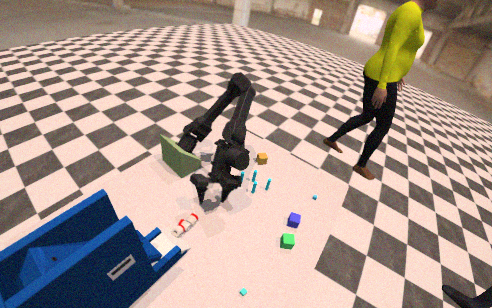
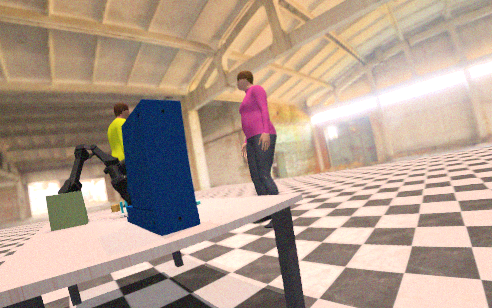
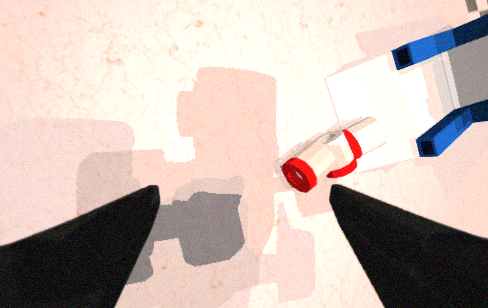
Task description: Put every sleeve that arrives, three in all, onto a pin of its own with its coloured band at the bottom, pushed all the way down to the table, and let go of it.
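Two white sleeves with red bands lie on their sides, end to end, at the mouth of the blue chute. The nearer sleeve (image 1: 189,220) (image 3: 322,157) has its band at the end away from the chute. The farther sleeve (image 1: 177,231) (image 3: 374,134) has its band where the two meet. Several upright cyan pins (image 1: 254,187) (image 1: 268,184) stand beside the arm; one is partly behind the gripper. My gripper (image 1: 213,201) (image 3: 246,192) is open and empty, pointing down above the table, to one side of the nearer sleeve. A third sleeve cannot be made out.
The tall blue chute (image 1: 90,270) (image 2: 160,165) stands by the sleeves. A green block (image 1: 175,157) (image 2: 67,210) stands near the arm's base. An orange cube (image 1: 262,158) is behind the pins; a blue cube (image 1: 294,220), a green cube (image 1: 287,241) and small cyan cubes (image 1: 315,197) (image 1: 243,291) lie farther out.
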